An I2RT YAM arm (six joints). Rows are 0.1 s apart.
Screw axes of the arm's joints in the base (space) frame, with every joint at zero. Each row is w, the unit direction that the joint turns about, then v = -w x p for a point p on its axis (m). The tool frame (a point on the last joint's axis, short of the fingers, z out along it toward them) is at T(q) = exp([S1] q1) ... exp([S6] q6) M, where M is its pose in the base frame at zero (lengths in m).
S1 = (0, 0, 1, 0.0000, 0.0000, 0.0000)
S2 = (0, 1, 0, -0.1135, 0.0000, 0.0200)
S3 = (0, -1, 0, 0.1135, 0.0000, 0.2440)
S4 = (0, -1, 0, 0.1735, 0.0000, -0.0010)
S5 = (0, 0, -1, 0.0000, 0.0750, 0.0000)
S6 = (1, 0, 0, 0.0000, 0.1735, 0.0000)
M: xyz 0.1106 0.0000 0.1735 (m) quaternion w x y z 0.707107 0 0.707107 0
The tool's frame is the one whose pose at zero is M.
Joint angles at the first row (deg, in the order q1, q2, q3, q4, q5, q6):
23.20, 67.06, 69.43, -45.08, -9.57, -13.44
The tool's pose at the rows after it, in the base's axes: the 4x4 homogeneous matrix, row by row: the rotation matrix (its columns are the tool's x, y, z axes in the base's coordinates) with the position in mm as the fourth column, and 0 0 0 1 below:
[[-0.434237 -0.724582 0.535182 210.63], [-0.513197 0.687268 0.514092 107.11], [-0.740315 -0.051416 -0.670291 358.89], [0 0 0 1]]
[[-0.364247 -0.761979 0.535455 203.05], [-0.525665 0.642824 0.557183 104.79], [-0.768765 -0.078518 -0.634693 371.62], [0 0 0 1]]
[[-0.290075 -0.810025 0.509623 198.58], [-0.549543 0.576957 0.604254 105.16], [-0.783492 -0.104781 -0.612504 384.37], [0 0 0 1]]
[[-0.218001 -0.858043 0.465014 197.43], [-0.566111 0.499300 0.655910 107.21], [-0.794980 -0.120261 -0.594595 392.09], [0 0 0 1]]
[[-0.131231 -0.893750 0.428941 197.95], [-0.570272 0.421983 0.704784 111.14], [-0.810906 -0.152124 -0.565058 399.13], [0 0 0 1]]
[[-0.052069 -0.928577 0.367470 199.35], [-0.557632 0.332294 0.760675 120.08], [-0.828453 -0.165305 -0.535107 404.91], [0 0 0 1]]
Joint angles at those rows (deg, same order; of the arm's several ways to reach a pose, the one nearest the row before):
24.87, 67.15, 71.18, -47.72, -13.97, -16.95
24.78, 65.66, 72.59, -48.34, -16.34, -19.77
24.87, 65.65, 75.31, -50.18, -19.50, -23.55
24.87, 66.36, 77.42, -51.50, -23.54, -27.40
25.22, 67.15, 79.09, -51.33, -27.05, -31.10
26.53, 68.64, 80.94, -50.98, -31.09, -33.74

